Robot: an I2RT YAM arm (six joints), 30 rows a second.
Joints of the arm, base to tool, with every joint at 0 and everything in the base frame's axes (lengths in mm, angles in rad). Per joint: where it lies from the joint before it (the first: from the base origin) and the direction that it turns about. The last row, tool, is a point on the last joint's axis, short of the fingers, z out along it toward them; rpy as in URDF.
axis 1: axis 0 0 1 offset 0.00 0.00 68.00
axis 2: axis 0 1 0 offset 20.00 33.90 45.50
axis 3: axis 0 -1 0 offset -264.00 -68.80 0.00
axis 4: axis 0 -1 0 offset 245.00 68.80 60.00
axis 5: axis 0 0 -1 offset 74.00 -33.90 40.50
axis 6: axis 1 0 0 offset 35.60 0.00 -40.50
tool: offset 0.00 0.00 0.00 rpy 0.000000 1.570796 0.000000
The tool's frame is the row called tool.
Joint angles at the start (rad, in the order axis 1, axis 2, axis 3, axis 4, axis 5, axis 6):
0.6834, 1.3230, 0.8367, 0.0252, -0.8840, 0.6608
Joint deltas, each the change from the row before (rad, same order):
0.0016, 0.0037, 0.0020, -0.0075, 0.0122, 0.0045
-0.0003, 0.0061, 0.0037, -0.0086, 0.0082, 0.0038
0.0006, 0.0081, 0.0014, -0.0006, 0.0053, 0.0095
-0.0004, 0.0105, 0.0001, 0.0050, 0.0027, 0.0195
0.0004, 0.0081, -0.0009, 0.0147, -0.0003, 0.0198
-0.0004, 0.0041, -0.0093, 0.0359, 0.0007, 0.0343
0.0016, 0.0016, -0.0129, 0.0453, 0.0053, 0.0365
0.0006, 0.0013, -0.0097, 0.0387, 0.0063, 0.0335
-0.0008, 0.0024, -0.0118, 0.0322, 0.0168, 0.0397
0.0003, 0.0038, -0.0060, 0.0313, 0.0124, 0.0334
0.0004, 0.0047, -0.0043, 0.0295, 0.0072, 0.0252
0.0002, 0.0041, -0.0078, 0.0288, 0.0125, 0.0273
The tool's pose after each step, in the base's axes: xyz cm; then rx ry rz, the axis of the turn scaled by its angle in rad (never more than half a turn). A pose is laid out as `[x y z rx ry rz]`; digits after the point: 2 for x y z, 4 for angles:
[20.51 20.28 26.39 -0.6579 2.2197 1.6629]
[20.62 20.33 26.26 -0.6431 2.2358 1.6553]
[20.72 20.42 26.08 -0.6272 2.2513 1.6540]
[20.88 20.52 25.84 -0.6023 2.2708 1.6595]
[21.00 20.64 25.71 -0.5847 2.2775 1.6699]
[21.10 20.70 25.61 -0.5572 2.2743 1.6882]
[21.14 20.78 25.53 -0.5298 2.2630 1.7059]
[21.19 20.83 25.51 -0.5024 2.2527 1.7210]
[21.28 20.82 25.33 -0.4535 2.2564 1.7277]
[21.39 20.88 25.30 -0.4177 2.2514 1.7374]
[21.49 20.96 25.29 -0.3949 2.2425 1.7481]
[21.58 20.99 25.18 -0.3632 2.2379 1.7548]

